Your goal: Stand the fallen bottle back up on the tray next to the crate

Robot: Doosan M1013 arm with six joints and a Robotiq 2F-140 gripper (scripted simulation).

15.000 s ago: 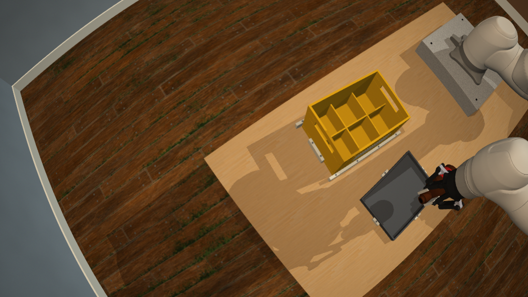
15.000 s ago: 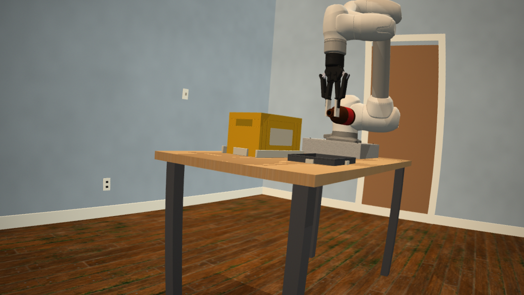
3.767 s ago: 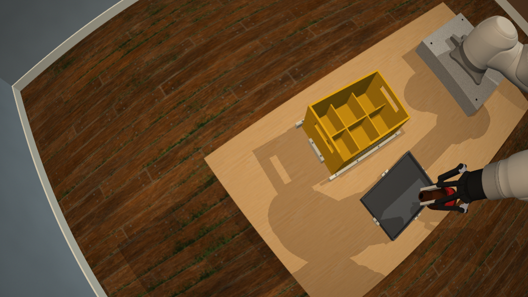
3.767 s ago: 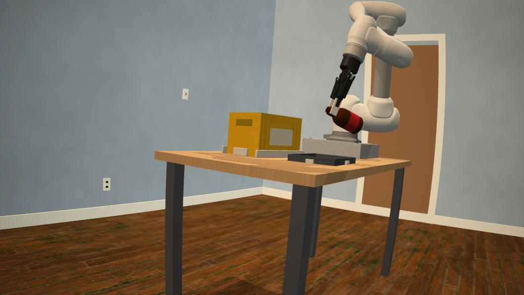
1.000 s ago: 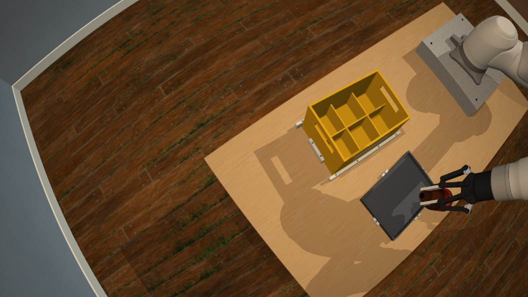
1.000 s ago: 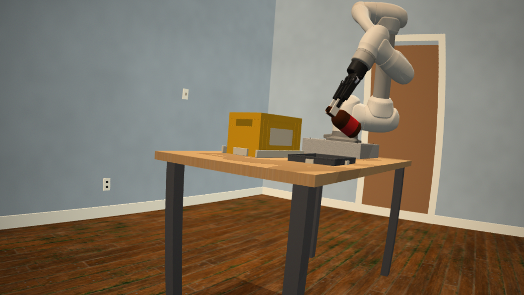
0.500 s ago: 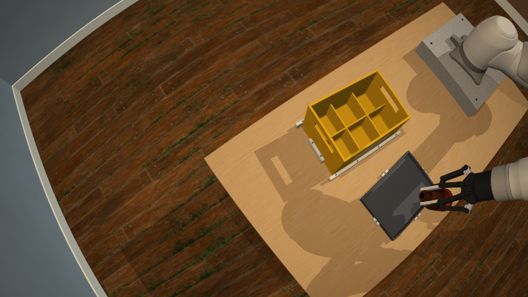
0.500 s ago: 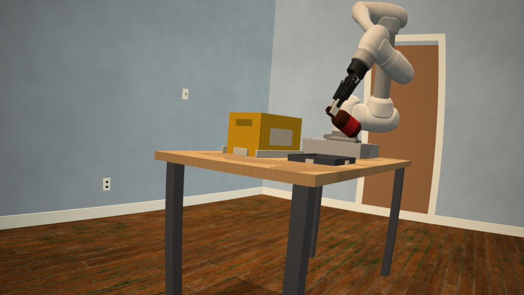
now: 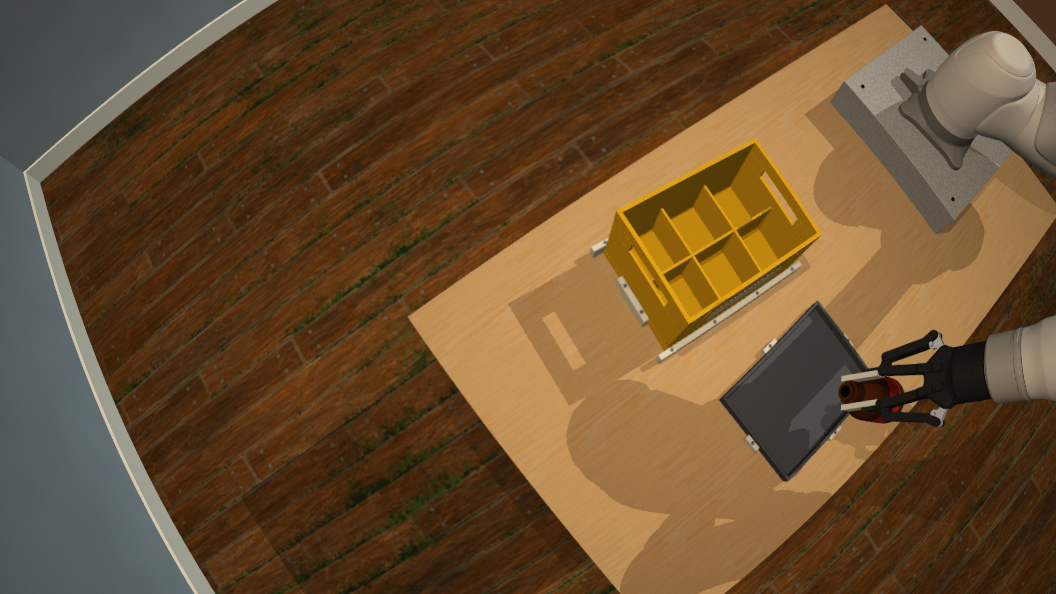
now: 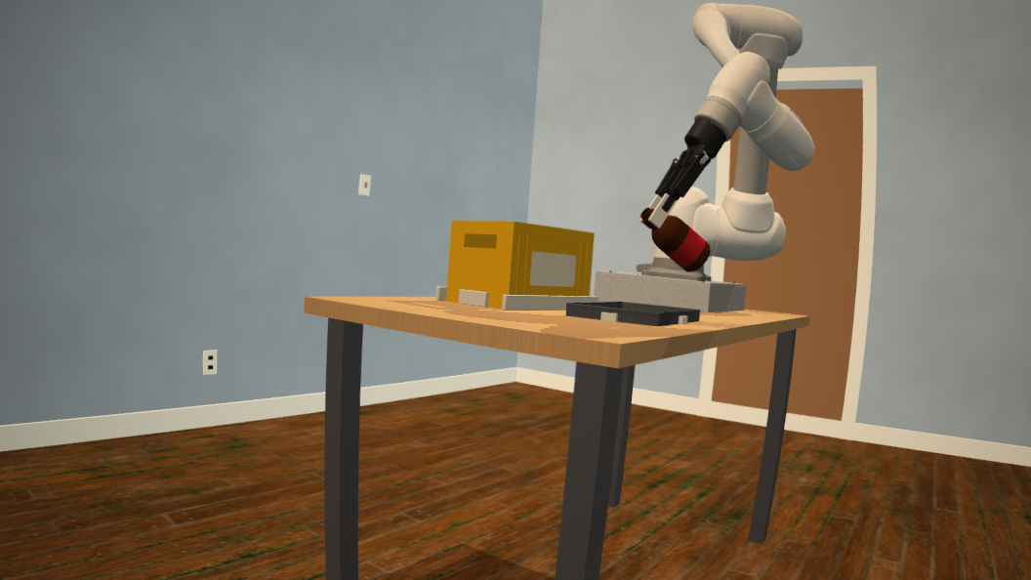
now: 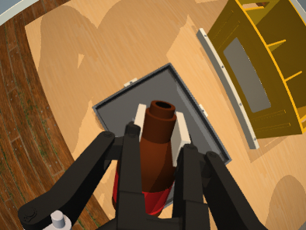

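Now: hand 20 mm past the bottle, 30 mm to the right of it and 50 mm above it. Round my hand: yellow crate: 50 mm behind, 320 mm to the right, 130 mm below; then dark grey tray: 20 mm behind, 30 mm to the right, 200 mm below.
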